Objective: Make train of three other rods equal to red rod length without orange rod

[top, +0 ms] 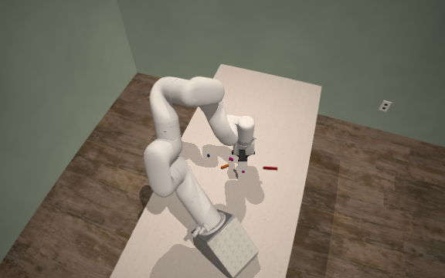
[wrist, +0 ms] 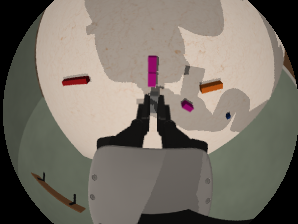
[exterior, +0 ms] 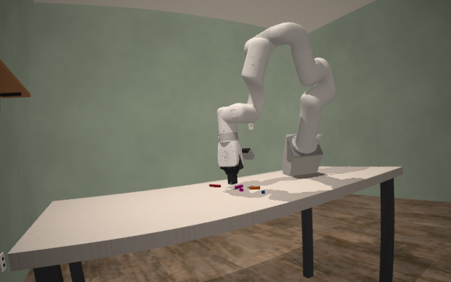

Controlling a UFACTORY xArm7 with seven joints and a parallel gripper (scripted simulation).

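The orange rod lies 70 mm behind my hand, 60 mm to the left of it and 40 mm below it. Round my hand: grey rod 20 mm below; then blue rod 50 mm behind, 170 mm to the left, 40 mm below; then red rod 40 mm ahead, 140 mm to the right, 40 mm below.
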